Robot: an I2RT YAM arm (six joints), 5 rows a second.
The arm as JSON. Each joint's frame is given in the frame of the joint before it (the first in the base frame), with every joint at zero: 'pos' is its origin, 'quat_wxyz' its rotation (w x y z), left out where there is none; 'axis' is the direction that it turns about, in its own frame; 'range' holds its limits. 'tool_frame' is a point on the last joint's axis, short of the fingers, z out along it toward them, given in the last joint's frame.
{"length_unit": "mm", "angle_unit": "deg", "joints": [
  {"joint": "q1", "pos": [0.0, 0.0, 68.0], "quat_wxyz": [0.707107, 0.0, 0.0, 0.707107], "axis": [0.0, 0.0, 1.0], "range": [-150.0, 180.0]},
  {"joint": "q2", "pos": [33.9, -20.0, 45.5], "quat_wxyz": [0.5, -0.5, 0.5, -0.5], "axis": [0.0, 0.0, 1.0], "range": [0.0, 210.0]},
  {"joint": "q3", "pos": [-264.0, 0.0, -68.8], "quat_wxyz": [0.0, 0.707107, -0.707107, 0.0], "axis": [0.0, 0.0, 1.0], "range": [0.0, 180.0]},
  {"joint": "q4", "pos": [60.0, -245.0, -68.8], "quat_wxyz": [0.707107, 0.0, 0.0, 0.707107], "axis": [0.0, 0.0, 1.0], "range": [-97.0, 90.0]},
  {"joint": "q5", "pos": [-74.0, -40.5, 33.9], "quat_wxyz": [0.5, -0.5, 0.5, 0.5], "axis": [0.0, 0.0, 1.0], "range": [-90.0, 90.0]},
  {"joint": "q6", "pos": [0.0, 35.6, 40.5], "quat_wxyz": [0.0, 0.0, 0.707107, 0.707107], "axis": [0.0, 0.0, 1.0], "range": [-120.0, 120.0]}
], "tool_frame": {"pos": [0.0, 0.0, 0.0], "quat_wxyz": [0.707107, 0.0, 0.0, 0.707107]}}
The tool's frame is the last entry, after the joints.
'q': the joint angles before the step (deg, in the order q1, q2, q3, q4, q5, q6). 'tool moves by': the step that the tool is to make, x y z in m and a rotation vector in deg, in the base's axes. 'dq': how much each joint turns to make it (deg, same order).
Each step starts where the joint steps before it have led.
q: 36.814 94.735 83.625 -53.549 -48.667 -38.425
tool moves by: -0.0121 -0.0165 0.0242 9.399 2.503 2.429
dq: -1.748 -4.985 -1.406 0.569 -9.981 0.803
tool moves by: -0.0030 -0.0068 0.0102 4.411 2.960 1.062
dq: -1.024 -1.493 -0.049 0.245 -5.639 1.847
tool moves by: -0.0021 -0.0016 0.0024 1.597 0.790 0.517
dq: -0.118 -0.755 -0.579 0.902 -1.836 0.926
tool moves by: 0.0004 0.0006 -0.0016 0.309 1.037 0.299
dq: 0.012 0.212 -0.217 0.205 -0.860 0.505
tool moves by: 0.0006 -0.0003 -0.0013 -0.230 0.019 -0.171
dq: -0.100 0.082 -0.155 0.011 0.190 -0.090
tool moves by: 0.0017 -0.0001 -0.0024 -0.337 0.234 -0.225
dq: -0.185 0.347 -0.109 -0.029 0.149 -0.112
